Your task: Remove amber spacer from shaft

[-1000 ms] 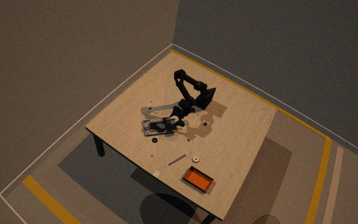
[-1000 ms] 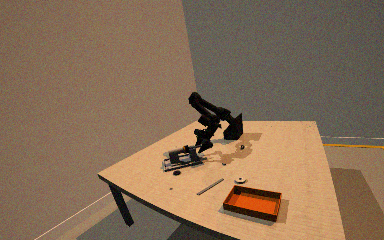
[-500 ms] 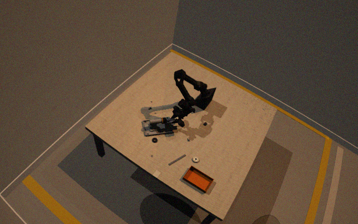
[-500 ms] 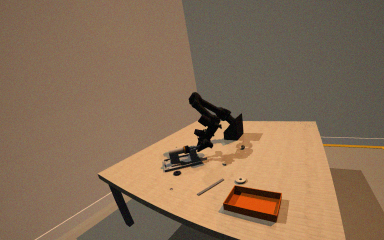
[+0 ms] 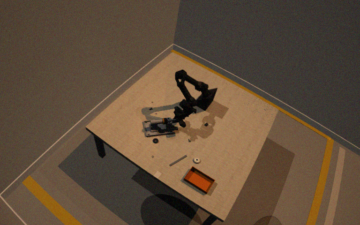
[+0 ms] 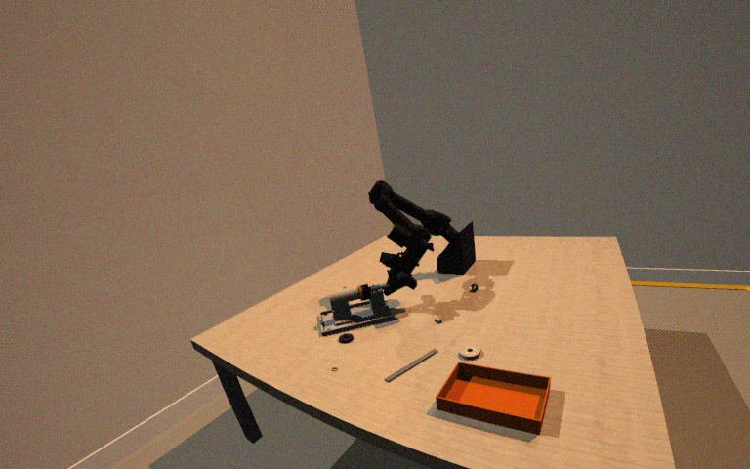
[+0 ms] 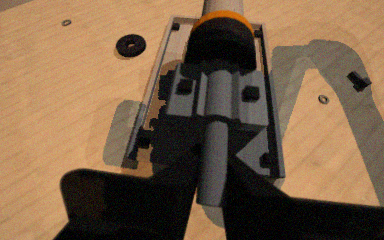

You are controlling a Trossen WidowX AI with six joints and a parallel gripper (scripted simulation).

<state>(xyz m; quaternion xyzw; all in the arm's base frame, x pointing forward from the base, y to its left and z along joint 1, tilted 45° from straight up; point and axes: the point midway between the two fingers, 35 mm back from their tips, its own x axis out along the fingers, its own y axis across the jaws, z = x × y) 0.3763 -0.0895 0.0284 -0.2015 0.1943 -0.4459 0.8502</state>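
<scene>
Now: gripper tip 40 mm to the left of the dark spacer, 40 mm short of it and 20 mm below it. Round my gripper tip: grey shaft: 30 mm to the right, 30 mm ahead, 20 mm above; then grey bar: 240 mm ahead, 220 mm to the left, 50 mm below; then amber spacer: 60 mm ahead, 50 mm to the right, 20 mm above.
</scene>
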